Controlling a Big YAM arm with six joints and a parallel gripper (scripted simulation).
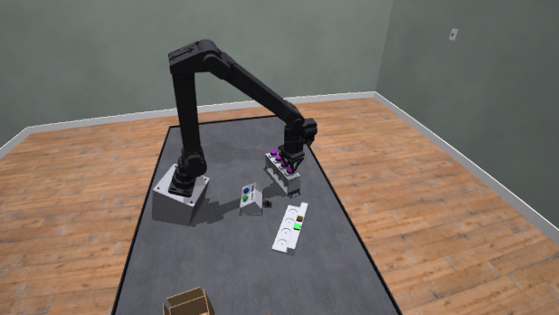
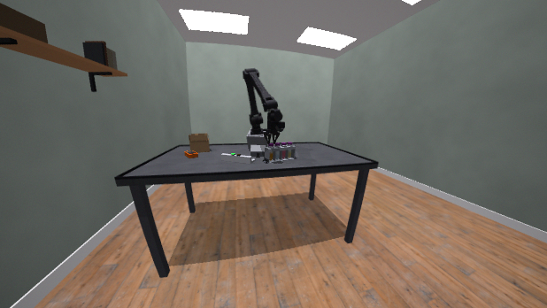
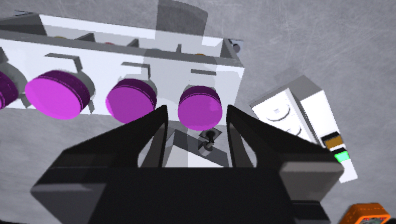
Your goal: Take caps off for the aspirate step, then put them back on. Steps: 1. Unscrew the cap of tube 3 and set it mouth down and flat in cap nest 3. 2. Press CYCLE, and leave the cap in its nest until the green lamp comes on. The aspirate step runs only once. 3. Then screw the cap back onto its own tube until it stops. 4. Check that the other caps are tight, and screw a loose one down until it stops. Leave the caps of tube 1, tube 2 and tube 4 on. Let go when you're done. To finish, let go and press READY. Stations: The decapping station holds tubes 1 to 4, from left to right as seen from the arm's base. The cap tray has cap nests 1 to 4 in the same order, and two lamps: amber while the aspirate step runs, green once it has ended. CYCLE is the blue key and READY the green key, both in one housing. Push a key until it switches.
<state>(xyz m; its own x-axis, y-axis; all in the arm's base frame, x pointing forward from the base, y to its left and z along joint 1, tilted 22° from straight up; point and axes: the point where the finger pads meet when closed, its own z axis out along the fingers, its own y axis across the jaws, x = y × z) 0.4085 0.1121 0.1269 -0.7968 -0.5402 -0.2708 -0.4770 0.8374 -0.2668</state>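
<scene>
Right now the cap is 4 cm to the left of my hand, 2 cm behind it and 1 cm below it. From my hand the other things lie so: blue key 19 cm behind, 6 cm to the right, 6 cm below; key housing 18 cm behind, 8 cm to the right, 7 cm below; green key 20 cm behind, 11 cm to the right, 6 cm below.
</scene>
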